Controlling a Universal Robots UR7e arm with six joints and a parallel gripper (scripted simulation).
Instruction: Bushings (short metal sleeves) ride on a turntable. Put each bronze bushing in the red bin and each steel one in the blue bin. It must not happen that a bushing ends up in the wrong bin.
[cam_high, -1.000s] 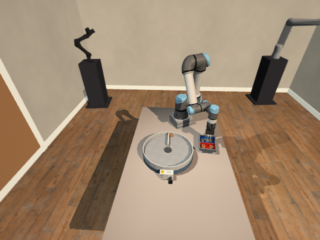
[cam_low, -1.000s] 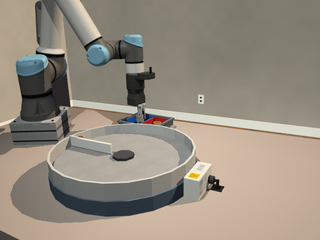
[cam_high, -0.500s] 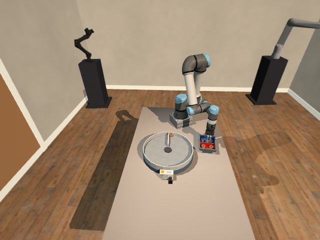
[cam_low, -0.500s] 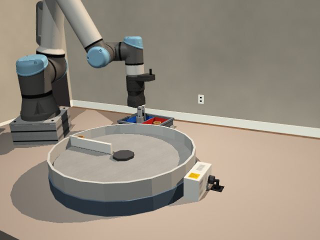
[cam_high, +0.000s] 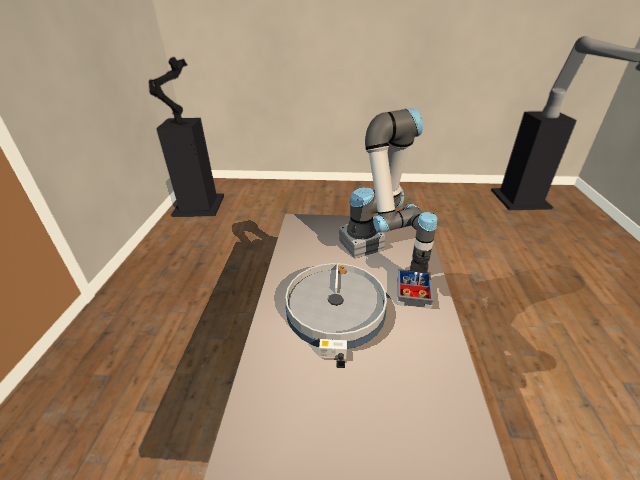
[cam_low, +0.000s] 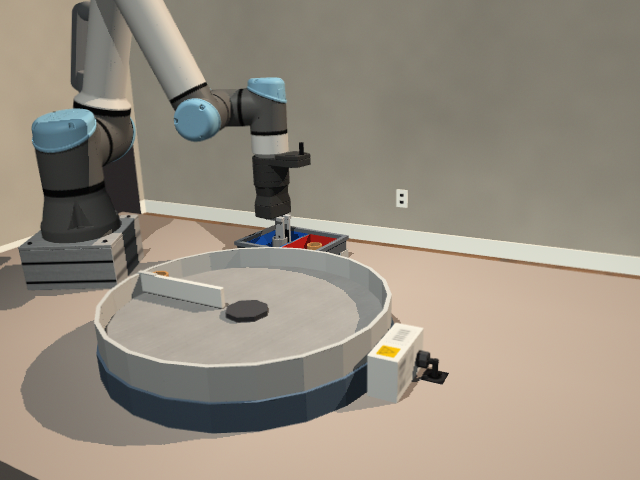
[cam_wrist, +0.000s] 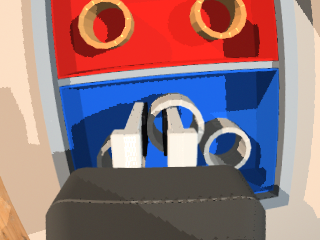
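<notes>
My gripper is now 30 mm short of the bin, 20 mm to the left of it and 20 mm above it. From my hand the other things lie so: round turntable: 380 mm to the right, 120 mm ahead, 10 mm above.
</notes>
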